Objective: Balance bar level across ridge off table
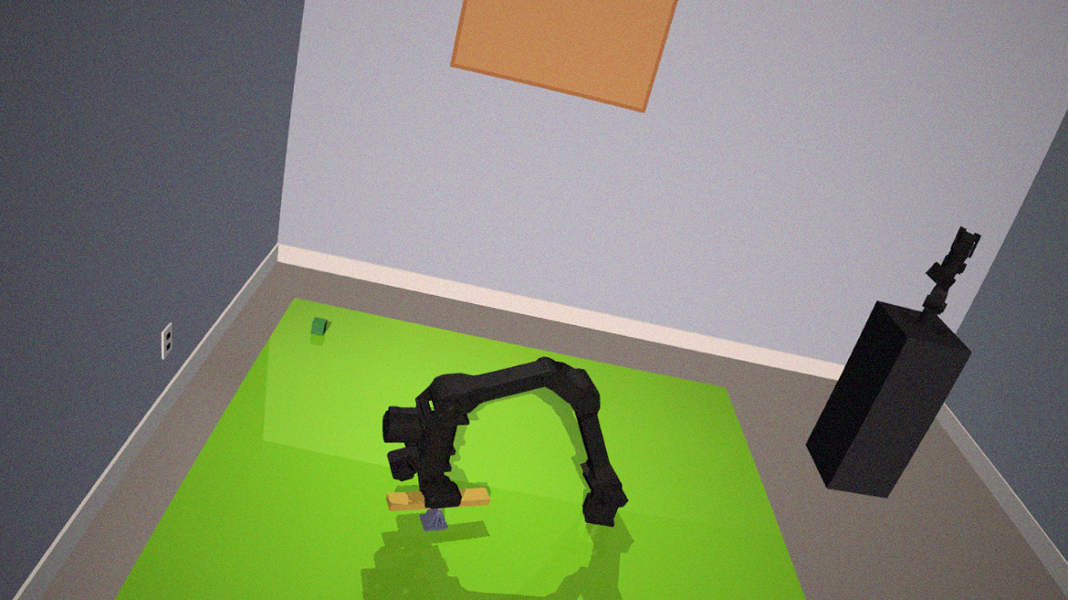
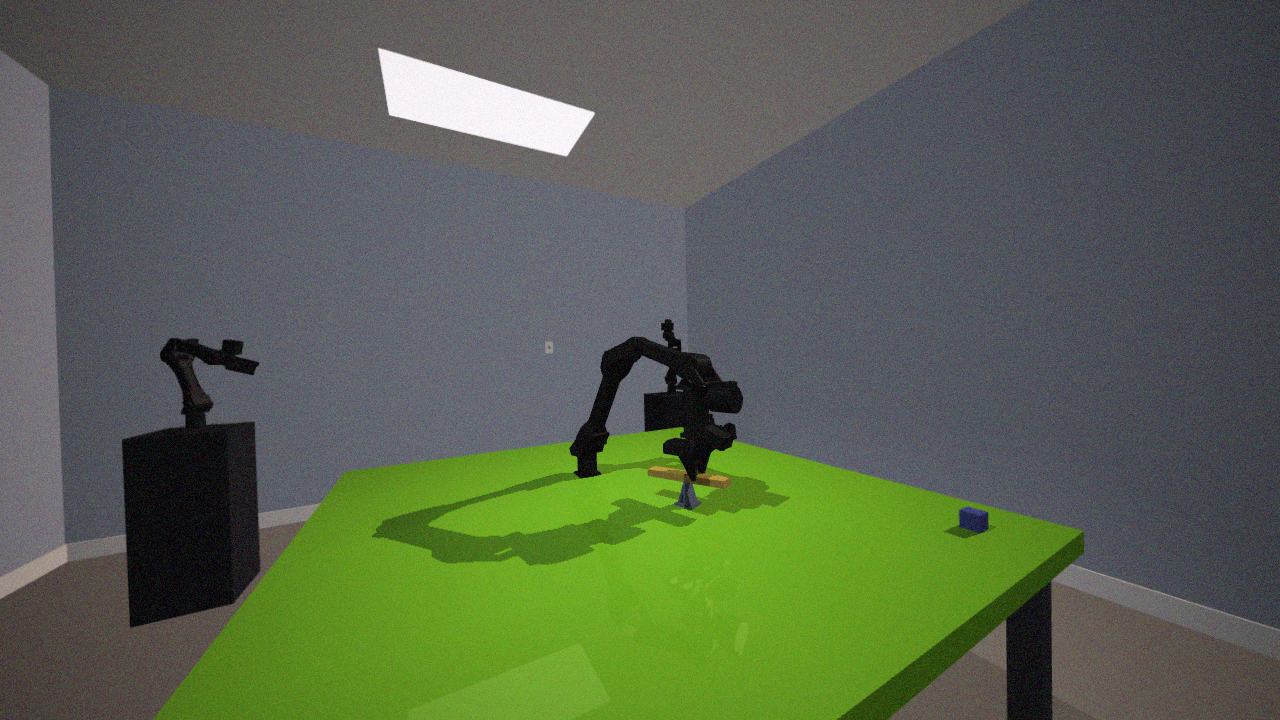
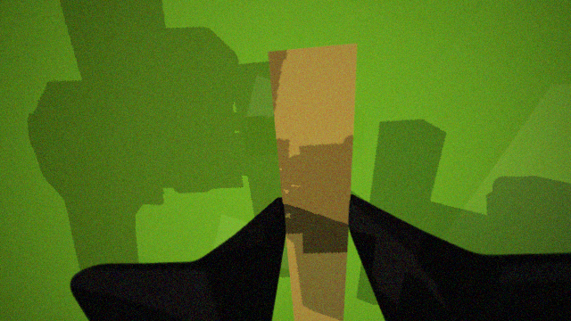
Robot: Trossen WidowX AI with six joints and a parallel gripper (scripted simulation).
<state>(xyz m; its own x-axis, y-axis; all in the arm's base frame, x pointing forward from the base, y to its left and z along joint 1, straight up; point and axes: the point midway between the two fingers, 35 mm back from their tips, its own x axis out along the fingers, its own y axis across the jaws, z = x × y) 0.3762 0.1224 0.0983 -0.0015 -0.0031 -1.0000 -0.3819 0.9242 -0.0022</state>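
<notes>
Now: gripper tip 3 cm past the bar and 1 cm to the left of it. From my gripper tip the other things lie so: small blue cube 36 cm ahead, 38 cm to the left, 5 cm below; then small green cube 36 cm ahead, 62 cm to the right, 5 cm below.
</notes>
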